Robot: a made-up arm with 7 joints.
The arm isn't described. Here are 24 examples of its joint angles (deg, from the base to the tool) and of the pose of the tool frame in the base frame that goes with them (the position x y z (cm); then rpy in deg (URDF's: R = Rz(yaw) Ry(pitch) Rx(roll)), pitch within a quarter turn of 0, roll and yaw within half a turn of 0).
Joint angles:
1: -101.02 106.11 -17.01 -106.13 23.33 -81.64 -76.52
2: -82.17 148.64 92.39 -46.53 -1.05 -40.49 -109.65
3: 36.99 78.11 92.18 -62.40 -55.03 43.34 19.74
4: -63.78 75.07 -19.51 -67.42 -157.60 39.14 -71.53
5: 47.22 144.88 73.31 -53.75 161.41 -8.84 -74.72
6: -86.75 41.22 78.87 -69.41 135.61 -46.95 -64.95
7: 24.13 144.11 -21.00 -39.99 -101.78 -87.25 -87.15
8: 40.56 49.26 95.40 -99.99 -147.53 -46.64 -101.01
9: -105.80 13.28 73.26 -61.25 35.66 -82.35 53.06
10: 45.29 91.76 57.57 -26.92 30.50 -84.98 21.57
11: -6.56 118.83 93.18 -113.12 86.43 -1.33 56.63
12: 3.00 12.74 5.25 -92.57 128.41 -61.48 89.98
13: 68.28 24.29 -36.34 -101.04 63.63 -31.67 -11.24
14: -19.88 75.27 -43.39 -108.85 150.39 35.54 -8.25
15: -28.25 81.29 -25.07 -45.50 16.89 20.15 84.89
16: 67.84 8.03 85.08 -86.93 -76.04 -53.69 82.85
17: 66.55 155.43 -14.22 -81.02 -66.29 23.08 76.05
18: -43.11 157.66 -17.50 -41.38 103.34 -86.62 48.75
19: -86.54 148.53 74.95 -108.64 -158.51 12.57 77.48
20: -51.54 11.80 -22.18 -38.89 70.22 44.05 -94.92
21: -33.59 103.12 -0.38 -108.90 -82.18 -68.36 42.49
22: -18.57 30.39 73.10 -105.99 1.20 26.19 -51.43
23: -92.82 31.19 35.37 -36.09 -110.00 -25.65 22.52
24: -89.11 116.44 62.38 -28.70 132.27 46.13 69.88
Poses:
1: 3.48 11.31 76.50 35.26 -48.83 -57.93
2: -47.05 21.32 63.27 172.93 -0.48 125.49
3: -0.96 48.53 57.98 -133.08 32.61 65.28
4: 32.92 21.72 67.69 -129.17 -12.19 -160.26
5: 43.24 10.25 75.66 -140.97 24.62 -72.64
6: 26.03 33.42 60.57 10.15 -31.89 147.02
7: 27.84 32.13 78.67 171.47 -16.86 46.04
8: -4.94 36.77 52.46 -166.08 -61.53 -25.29
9: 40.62 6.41 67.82 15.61 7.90 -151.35
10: 5.13 50.58 50.78 -99.87 48.04 -31.53
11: 2.88 1.38 81.10 -131.12 37.26 -157.53
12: 30.80 8.62 14.77 22.30 12.59 159.35
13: -11.94 -4.52 7.83 128.17 -26.04 -50.17
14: 29.16 8.73 32.63 102.51 -70.02 -87.25
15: 28.16 45.50 40.52 169.56 -14.41 -37.19
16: -31.27 24.21 31.94 136.91 40.93 -56.23
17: 42.34 29.67 38.21 42.36 11.30 129.22
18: -11.20 17.26 91.26 -37.00 41.20 -54.80
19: -35.60 -6.52 50.65 169.82 -25.96 164.19
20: 46.47 -11.58 19.87 133.07 31.47 -172.25
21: 25.65 16.23 67.90 42.91 15.23 93.70
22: 22.14 35.07 38.98 -148.91 37.29 2.11
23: 48.49 13.23 62.91 -94.33 53.27 -15.90
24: -19.25 40.18 70.95 -110.69 17.48 125.82
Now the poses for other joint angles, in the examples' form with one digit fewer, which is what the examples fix.
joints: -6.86 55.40 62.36 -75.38 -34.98 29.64 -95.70
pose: 17.7 47.0 40.0 -23.3 38.4 159.2
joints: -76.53 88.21 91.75 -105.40 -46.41 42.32 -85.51
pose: -16.9 34.9 60.3 171.2 25.0 47.3
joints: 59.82 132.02 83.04 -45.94 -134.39 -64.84 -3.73
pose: 36.8 30.1 71.2 18.9 -51.3 141.7
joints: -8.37 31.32 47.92 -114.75 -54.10 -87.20 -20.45
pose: 25.3 25.5 37.7 -10.4 17.1 21.0
